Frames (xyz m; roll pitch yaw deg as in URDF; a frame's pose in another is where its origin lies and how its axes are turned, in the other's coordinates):
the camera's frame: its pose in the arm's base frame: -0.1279 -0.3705 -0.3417 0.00 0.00 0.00
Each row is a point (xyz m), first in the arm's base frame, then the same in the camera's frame.
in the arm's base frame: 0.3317 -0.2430 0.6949
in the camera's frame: 0.4596 0.1275 1.0366
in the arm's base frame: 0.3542 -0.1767 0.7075
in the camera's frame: 0.4821 0.1938 1.0492
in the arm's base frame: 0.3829 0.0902 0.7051
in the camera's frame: 0.5108 0.4607 1.0468
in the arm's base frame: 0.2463 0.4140 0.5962
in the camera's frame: 0.3742 0.7845 0.9379
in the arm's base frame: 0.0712 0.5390 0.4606
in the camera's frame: 0.1991 0.9095 0.8023
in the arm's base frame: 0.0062 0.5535 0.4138
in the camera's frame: 0.1341 0.9240 0.7555
